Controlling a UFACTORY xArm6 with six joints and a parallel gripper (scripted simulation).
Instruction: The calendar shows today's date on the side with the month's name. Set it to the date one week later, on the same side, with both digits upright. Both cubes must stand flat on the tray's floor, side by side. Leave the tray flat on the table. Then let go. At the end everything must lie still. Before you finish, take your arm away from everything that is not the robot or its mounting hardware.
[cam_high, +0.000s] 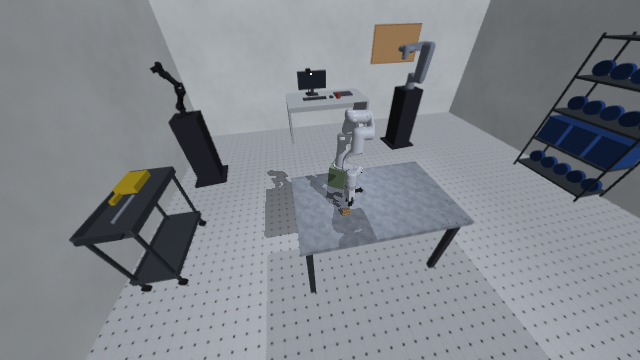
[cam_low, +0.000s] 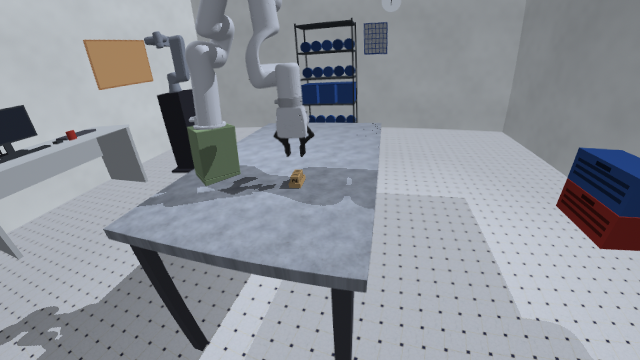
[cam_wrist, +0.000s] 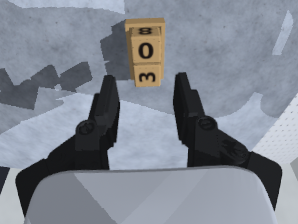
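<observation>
Now: the tray 11 cm below my hand and 2 cm to the right of it.
</observation>
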